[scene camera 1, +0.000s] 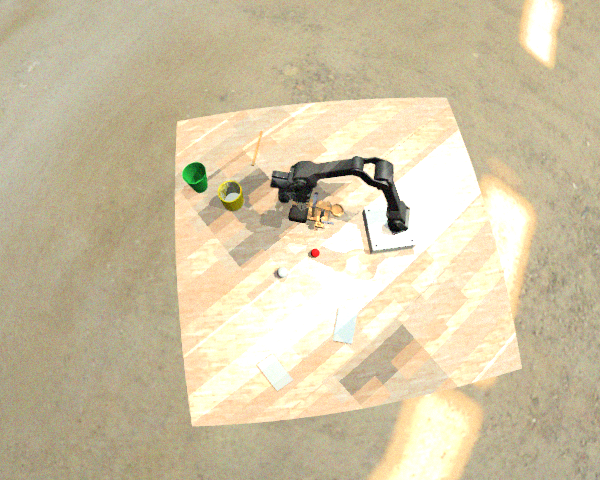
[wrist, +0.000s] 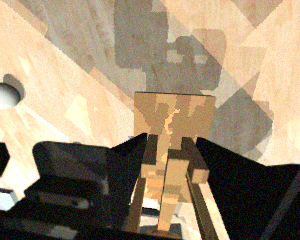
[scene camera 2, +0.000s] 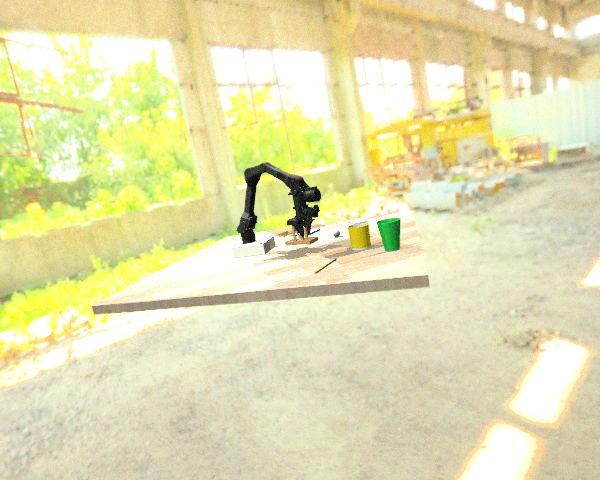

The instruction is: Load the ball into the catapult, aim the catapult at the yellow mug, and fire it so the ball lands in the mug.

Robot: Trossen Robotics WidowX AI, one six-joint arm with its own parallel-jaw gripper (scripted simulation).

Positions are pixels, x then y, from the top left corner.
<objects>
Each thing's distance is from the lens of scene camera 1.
catapult (scene camera 1: 318, 211): 145 cm
</objects>
